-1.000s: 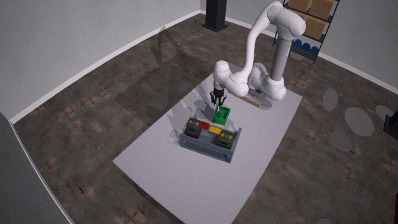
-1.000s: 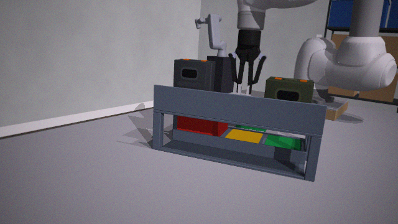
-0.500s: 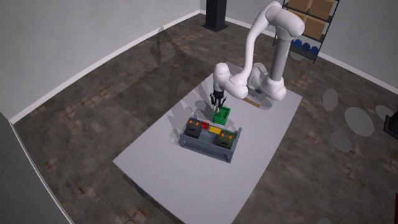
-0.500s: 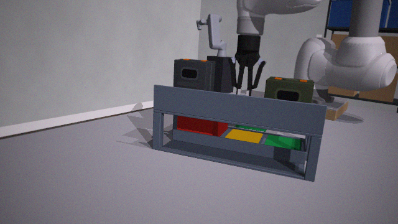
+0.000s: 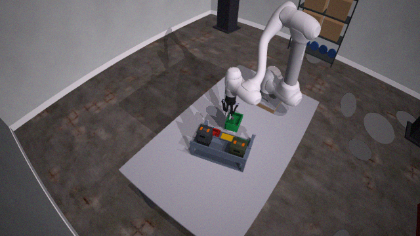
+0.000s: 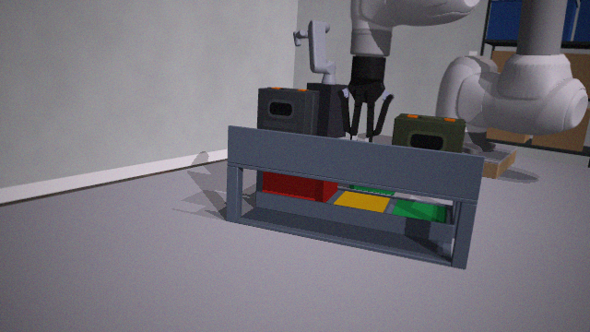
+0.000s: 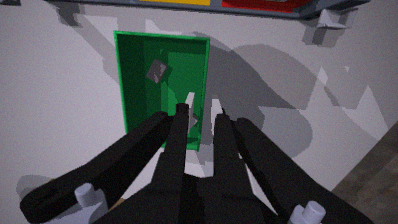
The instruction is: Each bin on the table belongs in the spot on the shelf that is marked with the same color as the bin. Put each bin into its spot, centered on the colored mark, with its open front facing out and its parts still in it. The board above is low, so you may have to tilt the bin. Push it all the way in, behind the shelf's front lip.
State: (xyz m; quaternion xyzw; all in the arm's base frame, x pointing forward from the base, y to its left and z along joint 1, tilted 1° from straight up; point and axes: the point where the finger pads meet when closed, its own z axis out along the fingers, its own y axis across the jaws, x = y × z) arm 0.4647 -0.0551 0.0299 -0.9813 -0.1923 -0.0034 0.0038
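Now: hand 20 mm past the green bin, 40 mm to the right of it and 40 mm above it. Also, from my hand: olive box: 230 mm ahead, 270 mm to the left, 70 mm above; red bin: 230 mm ahead, 20 mm to the left, 30 mm below; dark grey box: 310 mm ahead, 50 mm to the left, 90 mm above.
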